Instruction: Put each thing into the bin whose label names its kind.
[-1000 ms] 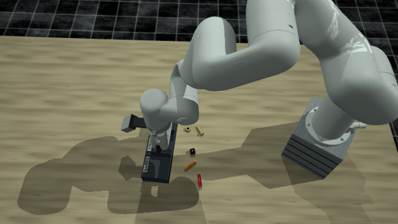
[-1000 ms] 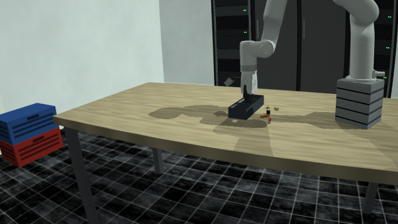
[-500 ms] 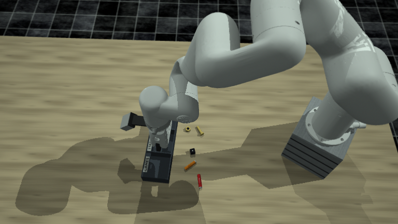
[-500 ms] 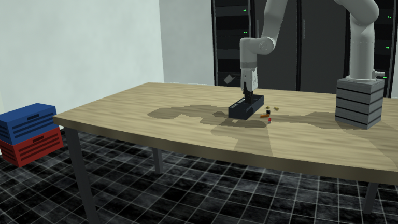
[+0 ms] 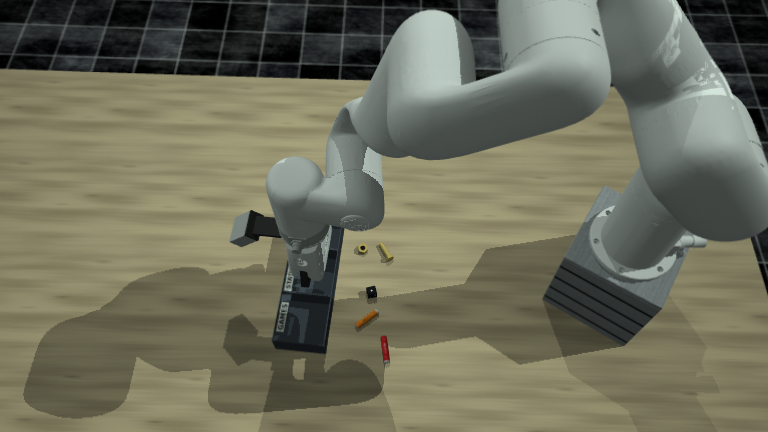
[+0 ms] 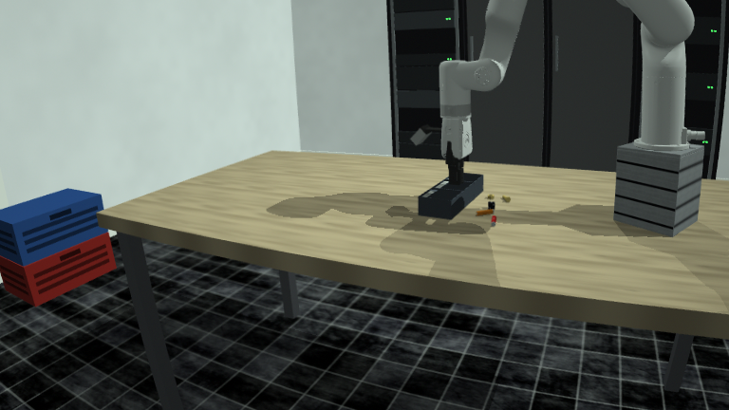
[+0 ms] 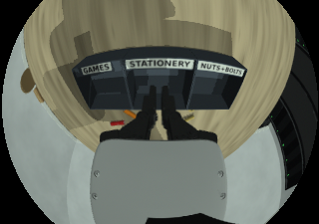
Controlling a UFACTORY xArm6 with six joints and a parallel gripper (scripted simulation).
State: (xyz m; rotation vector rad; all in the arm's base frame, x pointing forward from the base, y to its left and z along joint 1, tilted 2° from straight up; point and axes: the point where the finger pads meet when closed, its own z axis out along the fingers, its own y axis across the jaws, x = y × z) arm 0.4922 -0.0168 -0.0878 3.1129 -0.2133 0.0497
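My hand is 10 mm short of the dark three-part bin and 50 mm above it. The rest, counted from my hand: brass nut 80 mm behind, 60 mm to the right, 70 mm below; then black die 100 mm behind, 20 mm to the left, 60 mm below; then orange stick 90 mm behind, 70 mm to the left, 70 mm below.
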